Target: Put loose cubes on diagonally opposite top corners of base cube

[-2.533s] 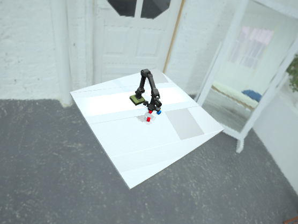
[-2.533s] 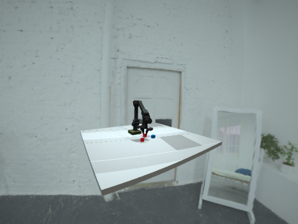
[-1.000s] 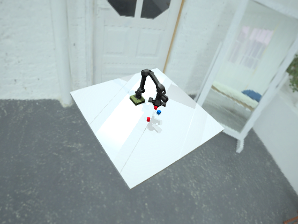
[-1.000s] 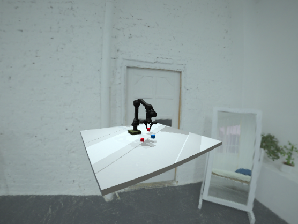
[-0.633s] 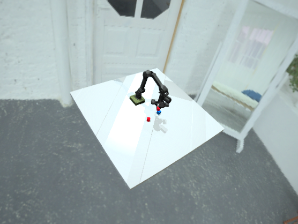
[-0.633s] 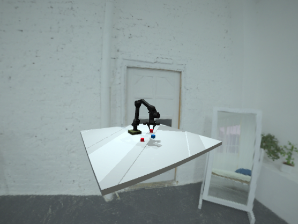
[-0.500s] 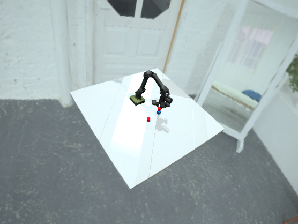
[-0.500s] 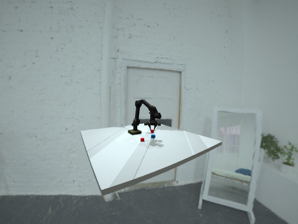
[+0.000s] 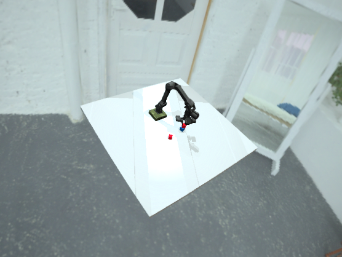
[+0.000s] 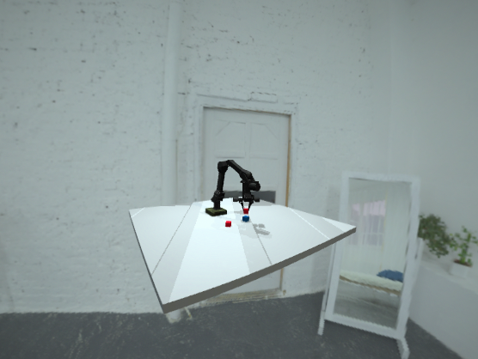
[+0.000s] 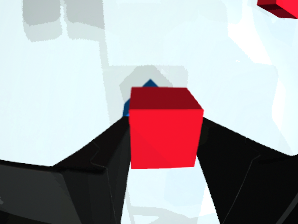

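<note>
The blue cube lies 2 cm behind my gripper tip, 1 cm to the left of it and 6 cm below it.
</note>
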